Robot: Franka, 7 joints.
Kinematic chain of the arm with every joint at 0, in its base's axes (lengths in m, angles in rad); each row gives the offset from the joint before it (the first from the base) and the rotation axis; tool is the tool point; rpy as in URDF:
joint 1: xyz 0 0 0.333 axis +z
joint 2: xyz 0 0 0 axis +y
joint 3: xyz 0 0 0.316 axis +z
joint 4: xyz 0.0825 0 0 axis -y
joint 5: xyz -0.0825 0 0.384 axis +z
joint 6: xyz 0 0 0 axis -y
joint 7: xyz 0.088 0 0 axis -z
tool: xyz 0 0 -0.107 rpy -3.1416 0 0
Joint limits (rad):
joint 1: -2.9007..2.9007
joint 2: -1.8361..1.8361
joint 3: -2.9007..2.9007
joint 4: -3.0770..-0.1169
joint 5: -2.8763..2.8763
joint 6: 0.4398..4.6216
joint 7: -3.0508..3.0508
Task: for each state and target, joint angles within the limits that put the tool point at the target. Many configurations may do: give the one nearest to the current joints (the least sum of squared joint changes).
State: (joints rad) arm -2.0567 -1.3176 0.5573 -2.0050 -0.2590 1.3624 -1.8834
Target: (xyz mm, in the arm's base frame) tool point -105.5 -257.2 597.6
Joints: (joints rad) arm -2.2992 -0.8611 0.3358 -2.3534 -0.2971 1.4066 -1.8834
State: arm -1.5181 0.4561 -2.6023 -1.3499 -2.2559 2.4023 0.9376
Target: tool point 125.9 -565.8 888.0
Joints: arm -0.9684 1.4376 -2.6994 -1.1605 -2.2523 2.3710 0.9376
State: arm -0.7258 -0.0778 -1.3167 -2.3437 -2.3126 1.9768 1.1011
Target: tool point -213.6 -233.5 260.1
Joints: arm -0.4681 0.2429 -1.3953 -2.9711 -1.9847 1.2700 1.1011
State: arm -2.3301 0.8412 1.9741 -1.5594 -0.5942 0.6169 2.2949
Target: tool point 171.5 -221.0 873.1
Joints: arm -2.3476 0.7475 2.6052 -1.1737 -0.4910 0.7426 2.2949
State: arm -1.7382 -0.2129 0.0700 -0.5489 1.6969 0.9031 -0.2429
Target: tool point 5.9 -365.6 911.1
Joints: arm -1.8779 0.0760 -0.0590 -0.8506 1.5205 0.6230 -0.2429
